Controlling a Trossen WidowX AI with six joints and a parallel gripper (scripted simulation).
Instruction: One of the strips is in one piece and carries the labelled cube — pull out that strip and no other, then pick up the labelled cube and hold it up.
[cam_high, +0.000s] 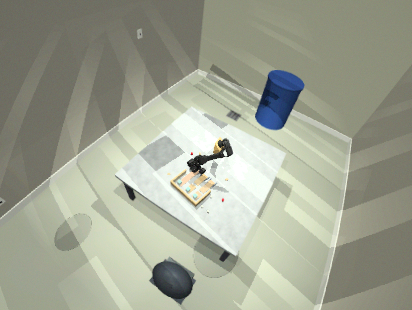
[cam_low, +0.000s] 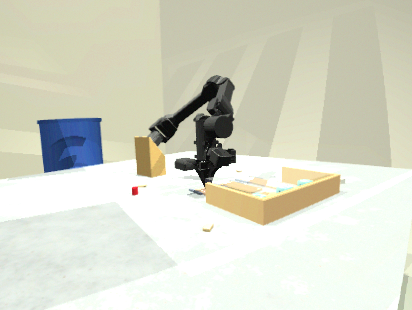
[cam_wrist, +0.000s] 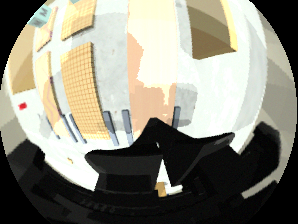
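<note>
The pale orange strip lies 90 mm ahead of my gripper tip and 20 mm to the right of it.
</note>
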